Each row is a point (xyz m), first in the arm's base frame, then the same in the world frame.
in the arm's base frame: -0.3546 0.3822 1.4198
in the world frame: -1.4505 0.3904 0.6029
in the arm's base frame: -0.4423 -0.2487 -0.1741
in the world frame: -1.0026 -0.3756 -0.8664
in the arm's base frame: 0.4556 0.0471 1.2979
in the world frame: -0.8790 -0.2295 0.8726
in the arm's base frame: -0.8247 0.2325 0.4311
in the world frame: -1.4094 0.2891 -0.4966
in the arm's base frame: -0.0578 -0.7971 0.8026
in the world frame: -1.3727 -0.8882 0.1350
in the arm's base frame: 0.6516 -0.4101 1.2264
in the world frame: -0.8646 -0.7318 0.8767
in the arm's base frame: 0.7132 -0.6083 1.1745
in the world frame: -0.8669 -0.9439 0.8488
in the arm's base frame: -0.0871 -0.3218 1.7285
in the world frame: -1.6548 -0.3137 0.9563
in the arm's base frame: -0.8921 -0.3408 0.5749
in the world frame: -1.7505 -0.1953 -0.4423
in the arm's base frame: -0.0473 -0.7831 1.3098
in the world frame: -1.6004 -0.8102 0.5818
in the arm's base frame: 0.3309 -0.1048 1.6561
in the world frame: -1.2063 -0.2755 1.1127
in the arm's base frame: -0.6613 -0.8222 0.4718
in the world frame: -1.7028 -0.7368 -0.4501
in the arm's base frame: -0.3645 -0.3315 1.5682
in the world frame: -1.8019 -0.2436 0.6803
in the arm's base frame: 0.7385 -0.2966 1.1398
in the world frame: -0.7111 -0.6705 0.8515
